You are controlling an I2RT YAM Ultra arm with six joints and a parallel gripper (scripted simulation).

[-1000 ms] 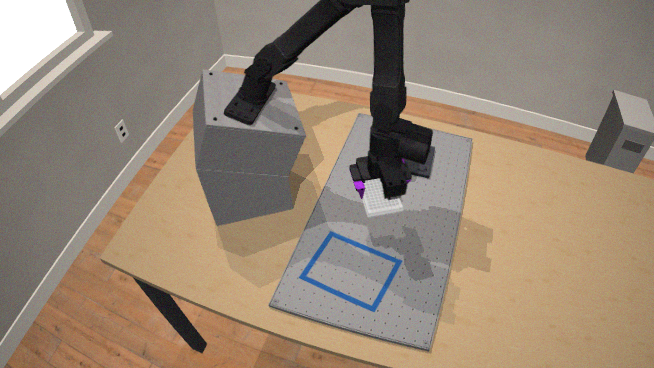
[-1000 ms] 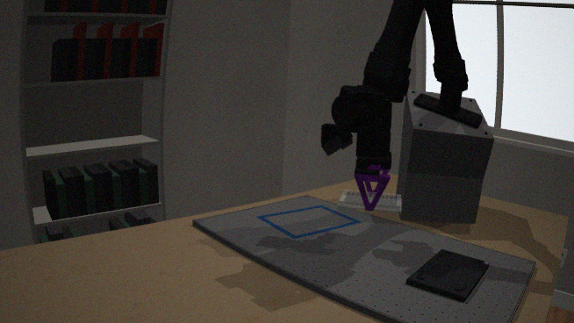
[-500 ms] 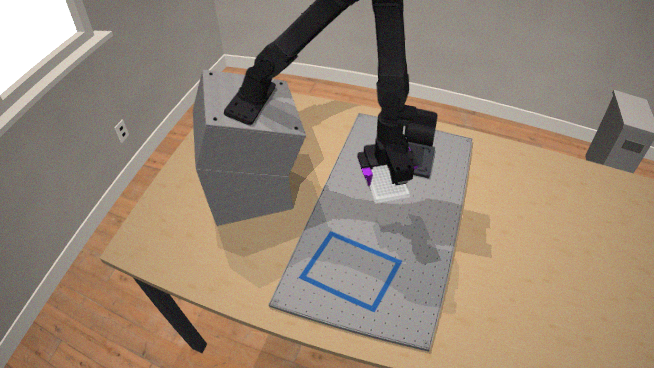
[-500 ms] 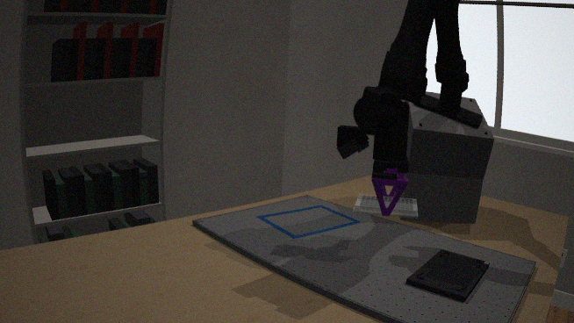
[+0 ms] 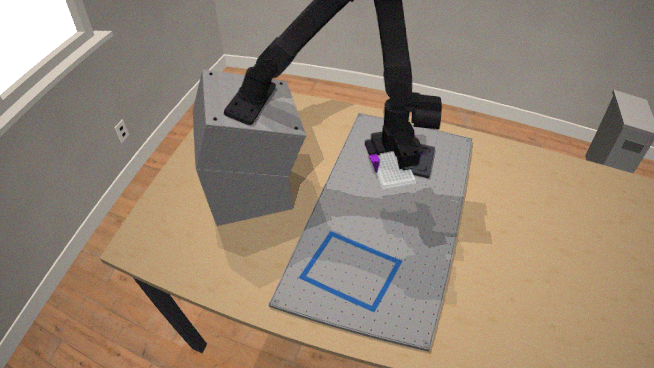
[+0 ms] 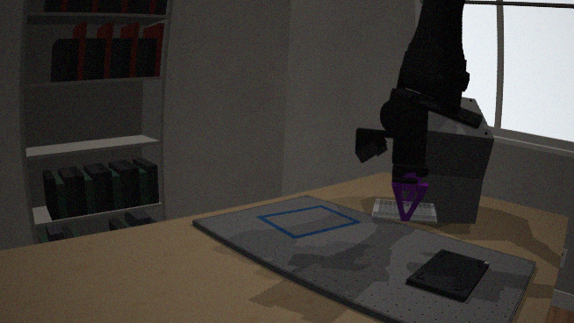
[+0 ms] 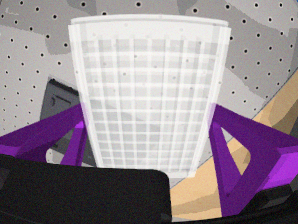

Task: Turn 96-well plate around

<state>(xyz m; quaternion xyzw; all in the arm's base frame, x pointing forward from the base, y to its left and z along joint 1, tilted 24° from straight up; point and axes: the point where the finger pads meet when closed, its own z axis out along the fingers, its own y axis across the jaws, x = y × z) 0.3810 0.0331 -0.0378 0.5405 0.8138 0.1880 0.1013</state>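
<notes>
Right now the dark plate nest N1 is 30 mm ahead of my hand, 130 mm to the left of it and 90 mm below it. From my hand the other things lie so: light mark: 50 mm behind, 190 mm to the left, 80 mm below; white 96-well plate: right at my hand.
</notes>
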